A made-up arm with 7 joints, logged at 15 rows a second.
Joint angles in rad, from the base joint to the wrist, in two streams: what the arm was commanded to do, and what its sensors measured. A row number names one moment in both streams.
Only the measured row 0 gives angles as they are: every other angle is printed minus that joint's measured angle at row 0.
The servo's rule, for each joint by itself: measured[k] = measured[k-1] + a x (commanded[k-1-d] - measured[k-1]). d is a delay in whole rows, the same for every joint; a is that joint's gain. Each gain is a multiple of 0.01, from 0.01 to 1. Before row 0 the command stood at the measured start. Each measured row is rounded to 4 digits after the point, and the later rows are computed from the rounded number. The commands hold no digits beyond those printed.
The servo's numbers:
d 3
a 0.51 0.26 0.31 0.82 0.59 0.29 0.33
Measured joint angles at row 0:
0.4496, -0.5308, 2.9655, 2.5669, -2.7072, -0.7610, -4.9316
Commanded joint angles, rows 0 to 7:
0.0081, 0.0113, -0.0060, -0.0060, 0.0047, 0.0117, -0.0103
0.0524, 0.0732, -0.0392, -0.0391, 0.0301, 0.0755, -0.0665
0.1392, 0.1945, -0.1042, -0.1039, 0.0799, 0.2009, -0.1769
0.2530, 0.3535, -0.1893, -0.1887, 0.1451, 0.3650, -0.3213
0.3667, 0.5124, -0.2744, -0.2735, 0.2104, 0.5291, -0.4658
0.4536, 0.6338, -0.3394, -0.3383, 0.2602, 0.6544, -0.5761
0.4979, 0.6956, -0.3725, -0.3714, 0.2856, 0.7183, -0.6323
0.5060, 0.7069, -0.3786, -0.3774, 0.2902, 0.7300, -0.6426
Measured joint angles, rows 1 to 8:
0.0000, 0.0000, 0.0000, 0.0000, 0.0000, 0.0000, 0.0000
0.0000, 0.0000, 0.0000, 0.0000, 0.0000, 0.0000, 0.0000
0.0000, 0.0000, 0.0000, 0.0000, 0.0000, 0.0000, 0.0000
0.0041, 0.0029, -0.0019, -0.0049, 0.0028, 0.0034, -0.0034
0.0287, 0.0212, -0.0135, -0.0329, 0.0189, 0.0243, -0.0242
0.0851, 0.0663, -0.0416, -0.0911, 0.0549, 0.0755, -0.0746
0.1707, 0.1410, -0.0874, -0.1711, 0.1081, 0.1595, -0.1560
0.2707, 0.2376, -0.1454, -0.2551, 0.1685, 0.2667, -0.2582

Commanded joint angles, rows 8 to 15:
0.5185, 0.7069, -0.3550, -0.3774, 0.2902, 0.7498, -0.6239
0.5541, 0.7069, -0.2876, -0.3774, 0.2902, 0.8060, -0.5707
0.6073, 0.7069, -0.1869, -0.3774, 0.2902, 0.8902, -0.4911
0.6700, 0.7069, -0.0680, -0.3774, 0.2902, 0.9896, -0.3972
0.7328, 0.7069, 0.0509, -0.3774, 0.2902, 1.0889, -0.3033
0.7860, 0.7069, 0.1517, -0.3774, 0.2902, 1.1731, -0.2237
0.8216, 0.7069, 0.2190, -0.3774, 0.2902, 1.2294, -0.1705
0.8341, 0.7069, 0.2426, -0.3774, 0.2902, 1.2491, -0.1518
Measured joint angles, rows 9 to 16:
0.3640, 0.3406, -0.2055, -0.3233, 0.2226, 0.3791, -0.3631
0.4323, 0.4329, -0.2573, -0.3627, 0.2598, 0.4775, -0.4519
0.4699, 0.5041, -0.2949, -0.3748, 0.2777, 0.5507, -0.5148
0.4947, 0.5568, -0.3135, -0.3769, 0.2851, 0.6084, -0.5508
0.5250, 0.5958, -0.3055, -0.3773, 0.2881, 0.6657, -0.5574
0.5670, 0.6247, -0.2687, -0.3774, 0.2893, 0.7308, -0.5355
0.6195, 0.6461, -0.2065, -0.3774, 0.2898, 0.8059, -0.4899
0.6773, 0.6619, -0.1267, -0.3774, 0.2900, 0.8880, -0.4283

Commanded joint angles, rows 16 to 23:
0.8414, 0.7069, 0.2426, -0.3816, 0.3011, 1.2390, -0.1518
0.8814, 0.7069, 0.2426, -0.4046, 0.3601, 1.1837, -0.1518
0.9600, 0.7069, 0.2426, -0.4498, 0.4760, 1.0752, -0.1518
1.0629, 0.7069, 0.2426, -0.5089, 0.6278, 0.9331, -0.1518
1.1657, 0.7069, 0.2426, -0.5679, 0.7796, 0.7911, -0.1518
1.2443, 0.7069, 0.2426, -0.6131, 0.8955, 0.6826, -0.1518
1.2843, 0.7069, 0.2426, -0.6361, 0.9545, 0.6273, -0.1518
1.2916, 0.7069, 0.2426, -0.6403, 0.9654, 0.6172, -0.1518
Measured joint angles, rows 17 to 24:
0.7327, 0.6736, -0.0404, -0.3774, 0.2901, 0.9707, -0.3608
0.7780, 0.6823, 0.0400, -0.3774, 0.2902, 1.0457, -0.2980
0.8066, 0.6887, 0.1028, -0.3774, 0.2902, 1.1047, -0.2498
0.8243, 0.6934, 0.1461, -0.3808, 0.2966, 1.1436, -0.2175
0.8534, 0.6969, 0.1760, -0.4003, 0.3341, 1.1552, -0.1958
0.9078, 0.6995, 0.1966, -0.4409, 0.4178, 1.1320, -0.1813
0.9869, 0.7014, 0.2109, -0.4967, 0.5417, 1.0743, -0.1716
1.0781, 0.7028, 0.2207, -0.5551, 0.6821, 0.9922, -0.1651

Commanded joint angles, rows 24 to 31:
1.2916, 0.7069, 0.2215, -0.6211, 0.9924, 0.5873, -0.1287
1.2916, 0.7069, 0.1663, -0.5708, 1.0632, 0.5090, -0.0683
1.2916, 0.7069, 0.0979, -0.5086, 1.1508, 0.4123, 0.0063
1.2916, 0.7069, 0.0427, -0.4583, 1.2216, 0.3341, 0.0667
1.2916, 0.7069, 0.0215, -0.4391, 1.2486, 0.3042, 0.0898
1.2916, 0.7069, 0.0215, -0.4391, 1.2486, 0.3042, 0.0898
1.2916, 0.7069, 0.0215, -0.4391, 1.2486, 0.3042, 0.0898
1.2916, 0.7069, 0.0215, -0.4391, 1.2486, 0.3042, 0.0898
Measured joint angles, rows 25 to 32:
1.1629, 0.7039, 0.2275, -0.6027, 0.8080, 0.9024, -0.1607
1.2248, 0.7047, 0.2322, -0.6301, 0.8944, 0.8226, -0.1578
1.2589, 0.7053, 0.2354, -0.6385, 0.9363, 0.7630, -0.1558
1.2756, 0.7057, 0.2311, -0.6242, 0.9694, 0.7120, -0.1469
1.2838, 0.7060, 0.2110, -0.5804, 1.0247, 0.6531, -0.1210
1.2878, 0.7062, 0.1759, -0.5215, 1.0991, 0.5833, -0.0790
1.2897, 0.7064, 0.1346, -0.4697, 1.1714, 0.5110, -0.0309
1.2907, 0.7065, 0.0995, -0.4446, 1.2169, 0.4510, 0.0089

